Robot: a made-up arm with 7 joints. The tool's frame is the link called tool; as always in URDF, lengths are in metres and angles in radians. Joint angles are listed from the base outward. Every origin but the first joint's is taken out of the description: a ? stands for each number. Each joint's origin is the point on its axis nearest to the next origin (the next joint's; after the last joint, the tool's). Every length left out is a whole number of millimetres.
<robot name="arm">
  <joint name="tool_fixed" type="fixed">
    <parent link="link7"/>
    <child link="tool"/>
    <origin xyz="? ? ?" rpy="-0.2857 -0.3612 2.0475"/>
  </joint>
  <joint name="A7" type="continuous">
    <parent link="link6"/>
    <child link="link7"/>
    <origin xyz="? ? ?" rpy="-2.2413 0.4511 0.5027"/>
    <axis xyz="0 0 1"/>
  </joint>
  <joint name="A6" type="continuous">
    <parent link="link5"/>
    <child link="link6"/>
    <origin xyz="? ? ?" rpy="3.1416 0 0"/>
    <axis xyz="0 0 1"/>
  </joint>
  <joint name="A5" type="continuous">
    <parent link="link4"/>
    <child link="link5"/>
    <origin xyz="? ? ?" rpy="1.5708 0 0"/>
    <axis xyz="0 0 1"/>
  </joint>
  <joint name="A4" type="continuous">
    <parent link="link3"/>
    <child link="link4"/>
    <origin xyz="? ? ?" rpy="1.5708 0 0.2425"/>
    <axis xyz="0 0 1"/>
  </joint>
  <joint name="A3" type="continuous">
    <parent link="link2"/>
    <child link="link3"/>
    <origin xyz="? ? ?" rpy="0 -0.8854 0"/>
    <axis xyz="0 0 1"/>
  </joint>
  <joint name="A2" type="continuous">
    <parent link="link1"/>
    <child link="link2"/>
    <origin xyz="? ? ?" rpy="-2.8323 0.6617 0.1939"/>
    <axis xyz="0 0 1"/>
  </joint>
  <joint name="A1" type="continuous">
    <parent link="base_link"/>
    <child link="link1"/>
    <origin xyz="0.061 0.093 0.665" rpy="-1.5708 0 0"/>
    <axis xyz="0 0 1"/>
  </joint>
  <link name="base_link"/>
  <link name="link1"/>
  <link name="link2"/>
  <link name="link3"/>
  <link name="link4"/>
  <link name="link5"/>
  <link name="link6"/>
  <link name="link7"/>
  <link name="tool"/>
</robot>
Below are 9 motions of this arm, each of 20 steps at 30 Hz.
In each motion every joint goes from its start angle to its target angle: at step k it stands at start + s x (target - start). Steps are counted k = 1, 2, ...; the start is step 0. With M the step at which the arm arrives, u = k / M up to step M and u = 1 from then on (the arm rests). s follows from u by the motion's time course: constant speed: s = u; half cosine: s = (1 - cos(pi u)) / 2; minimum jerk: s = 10 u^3 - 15 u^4 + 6 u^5.
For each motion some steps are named. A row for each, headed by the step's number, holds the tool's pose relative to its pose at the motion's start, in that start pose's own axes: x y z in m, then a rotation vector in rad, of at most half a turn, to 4 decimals.
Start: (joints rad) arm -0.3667 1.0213 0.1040 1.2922 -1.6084 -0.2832 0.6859
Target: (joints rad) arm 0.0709 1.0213 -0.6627 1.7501 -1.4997 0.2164 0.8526
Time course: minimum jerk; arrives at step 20
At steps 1, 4, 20:
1: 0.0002 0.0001 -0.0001 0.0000 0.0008 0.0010
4: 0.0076 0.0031 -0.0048 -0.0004 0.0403 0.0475
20: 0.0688 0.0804 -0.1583 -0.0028 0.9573 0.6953

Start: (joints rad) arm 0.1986 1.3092 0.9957 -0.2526 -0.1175 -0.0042 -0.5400
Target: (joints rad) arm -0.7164 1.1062 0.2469 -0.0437 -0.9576 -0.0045 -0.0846
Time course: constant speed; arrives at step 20
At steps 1, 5, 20:
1: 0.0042 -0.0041 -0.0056 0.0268 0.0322 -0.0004
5: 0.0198 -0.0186 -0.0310 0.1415 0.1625 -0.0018
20: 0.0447 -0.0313 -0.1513 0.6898 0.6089 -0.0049

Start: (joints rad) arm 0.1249 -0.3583 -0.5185 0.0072 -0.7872 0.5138 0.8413
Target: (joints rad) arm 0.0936 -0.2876 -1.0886 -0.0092 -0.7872 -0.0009 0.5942
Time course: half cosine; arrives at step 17
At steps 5, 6, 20:
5: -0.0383 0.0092 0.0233 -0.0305 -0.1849 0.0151
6: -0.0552 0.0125 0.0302 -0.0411 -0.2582 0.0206
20: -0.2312 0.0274 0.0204 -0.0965 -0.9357 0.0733

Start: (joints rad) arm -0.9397 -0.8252 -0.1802 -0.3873 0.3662 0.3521 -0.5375
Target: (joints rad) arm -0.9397 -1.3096 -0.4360 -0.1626 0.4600 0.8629 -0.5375
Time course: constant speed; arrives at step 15
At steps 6, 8, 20:
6: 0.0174 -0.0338 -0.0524 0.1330 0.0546 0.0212
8: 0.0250 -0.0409 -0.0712 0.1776 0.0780 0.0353
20: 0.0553 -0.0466 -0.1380 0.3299 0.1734 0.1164

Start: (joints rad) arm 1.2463 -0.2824 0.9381 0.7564 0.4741 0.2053 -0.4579
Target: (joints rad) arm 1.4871 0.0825 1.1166 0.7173 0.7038 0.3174 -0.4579
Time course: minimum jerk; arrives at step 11
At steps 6, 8, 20:
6: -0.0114 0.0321 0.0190 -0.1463 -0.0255 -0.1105
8: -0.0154 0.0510 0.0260 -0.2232 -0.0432 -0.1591
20: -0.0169 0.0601 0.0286 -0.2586 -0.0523 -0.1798

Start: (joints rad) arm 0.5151 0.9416 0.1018 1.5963 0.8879 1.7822 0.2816
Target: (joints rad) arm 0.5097 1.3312 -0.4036 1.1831 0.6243 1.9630 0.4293
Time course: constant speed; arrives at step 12
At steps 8, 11, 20:
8: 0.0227 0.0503 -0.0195 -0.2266 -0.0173 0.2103
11: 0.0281 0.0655 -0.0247 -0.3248 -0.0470 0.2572
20: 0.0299 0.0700 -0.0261 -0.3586 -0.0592 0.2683

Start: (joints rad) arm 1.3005 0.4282 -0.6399 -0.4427 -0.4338 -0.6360 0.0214
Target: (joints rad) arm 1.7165 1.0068 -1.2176 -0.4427 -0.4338 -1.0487 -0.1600
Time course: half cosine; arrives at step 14
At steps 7, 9, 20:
7: -0.0757 -0.0473 0.0394 0.1069 -0.2377 -0.0221
9: -0.1100 -0.0719 0.0476 0.1643 -0.3384 -0.0160
20: -0.1540 -0.1098 0.0494 0.2532 -0.4660 0.0055

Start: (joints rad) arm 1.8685 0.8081 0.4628 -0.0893 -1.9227 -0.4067 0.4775
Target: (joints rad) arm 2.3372 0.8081 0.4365 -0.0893 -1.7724 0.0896 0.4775
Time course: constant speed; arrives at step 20
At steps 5, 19, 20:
5: 0.0076 0.0116 -0.0192 -0.1309 0.0410 -0.0077
19: 0.0294 0.0186 -0.0753 -0.4960 0.1385 -0.0760
20: 0.0311 0.0176 -0.0791 -0.5218 0.1443 -0.0834

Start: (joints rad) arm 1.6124 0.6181 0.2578 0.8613 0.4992 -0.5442 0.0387
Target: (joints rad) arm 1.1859 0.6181 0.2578 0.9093 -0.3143 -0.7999 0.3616
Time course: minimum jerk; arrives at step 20
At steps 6, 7, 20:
6: -0.0062 0.0219 -0.0032 -0.0456 -0.0071 0.0035
7: -0.0084 0.0310 -0.0054 -0.0646 -0.0091 0.0039
20: -0.0107 0.0997 -0.0503 -0.2160 0.0002 -0.0328

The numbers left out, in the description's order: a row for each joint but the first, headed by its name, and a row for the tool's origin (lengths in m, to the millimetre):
tool: -0.024 0.06 0
A7: -0.23 0.112 0
A6: 0.04 -0.082 0
A5: 0.017 -0.093 0
A4: -0.024 0.081 0
A3: -0.016 0.004 0
A2: -0.094 -0.044 0

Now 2 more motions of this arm.
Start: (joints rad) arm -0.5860 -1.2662 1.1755 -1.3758 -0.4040 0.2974 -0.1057
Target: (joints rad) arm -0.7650 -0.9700 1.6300 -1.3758 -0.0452 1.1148 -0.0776
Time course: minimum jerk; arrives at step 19
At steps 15, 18, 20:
15: 0.1456 0.1134 -0.1849 -0.2578 0.7233 0.5920
18: 0.1455 0.1227 -0.1995 -0.2755 0.7640 0.6395
20: 0.1455 0.1229 -0.1998 -0.2759 0.7649 0.6405

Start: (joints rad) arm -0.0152 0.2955 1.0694 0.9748 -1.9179 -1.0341 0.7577
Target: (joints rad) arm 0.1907 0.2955 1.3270 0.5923 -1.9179 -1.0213 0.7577
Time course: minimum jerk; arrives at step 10
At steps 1, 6, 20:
1: 0.0004 0.0012 -0.0002 -0.0052 0.0015 -0.0007
6: 0.0338 0.0855 -0.0427 -0.4182 0.1294 -0.0530
20: 0.0498 0.1157 -0.0776 -0.6120 0.1960 -0.0744

